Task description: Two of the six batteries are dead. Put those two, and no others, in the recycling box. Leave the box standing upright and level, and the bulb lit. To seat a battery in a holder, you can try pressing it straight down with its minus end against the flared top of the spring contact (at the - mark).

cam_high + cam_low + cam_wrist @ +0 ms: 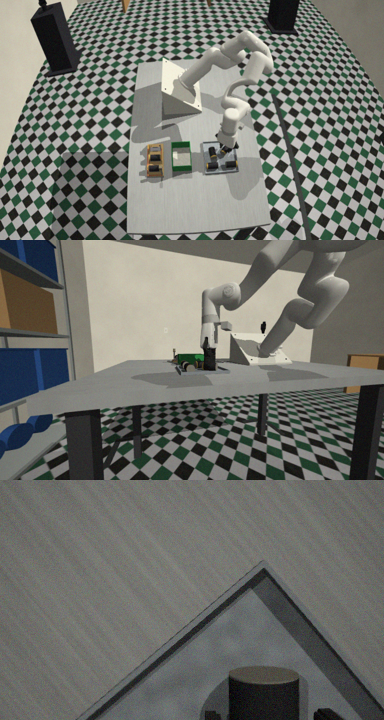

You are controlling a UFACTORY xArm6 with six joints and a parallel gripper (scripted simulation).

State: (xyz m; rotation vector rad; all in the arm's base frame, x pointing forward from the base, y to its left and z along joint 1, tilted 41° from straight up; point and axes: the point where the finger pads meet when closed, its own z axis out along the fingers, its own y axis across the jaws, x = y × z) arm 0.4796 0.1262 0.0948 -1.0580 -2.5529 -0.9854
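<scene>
Now: the grey tray 3 cm ahead of my hand, 3 cm to the right of it and 4 cm below it. Also, from my hand: green recycling box 2 cm ahead, 24 cm to the right, 3 cm below.
</scene>
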